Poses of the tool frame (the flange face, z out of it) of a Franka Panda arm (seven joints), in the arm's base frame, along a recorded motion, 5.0 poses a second.
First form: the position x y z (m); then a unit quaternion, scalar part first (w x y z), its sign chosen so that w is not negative.
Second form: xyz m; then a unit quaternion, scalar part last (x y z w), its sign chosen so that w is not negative. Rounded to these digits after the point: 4 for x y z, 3 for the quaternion.
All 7 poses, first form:
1: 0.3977 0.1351 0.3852 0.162 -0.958 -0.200 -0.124
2: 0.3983 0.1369 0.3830 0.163 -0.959 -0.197 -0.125
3: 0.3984 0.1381 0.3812 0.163 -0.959 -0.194 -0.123
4: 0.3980 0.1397 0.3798 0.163 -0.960 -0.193 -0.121
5: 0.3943 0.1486 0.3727 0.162 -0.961 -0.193 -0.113
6: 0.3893 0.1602 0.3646 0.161 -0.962 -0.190 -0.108
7: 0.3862 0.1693 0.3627 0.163 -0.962 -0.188 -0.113
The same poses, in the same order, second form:
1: 0.3977 0.1351 0.3852 -0.958 -0.200 -0.124 0.162
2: 0.3983 0.1369 0.3830 -0.959 -0.197 -0.125 0.163
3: 0.3984 0.1381 0.3812 -0.959 -0.194 -0.123 0.163
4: 0.3980 0.1397 0.3798 -0.960 -0.193 -0.121 0.163
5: 0.3943 0.1486 0.3727 -0.961 -0.193 -0.113 0.162
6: 0.3893 0.1602 0.3646 -0.962 -0.190 -0.108 0.161
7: 0.3862 0.1693 0.3627 -0.962 -0.188 -0.113 0.163
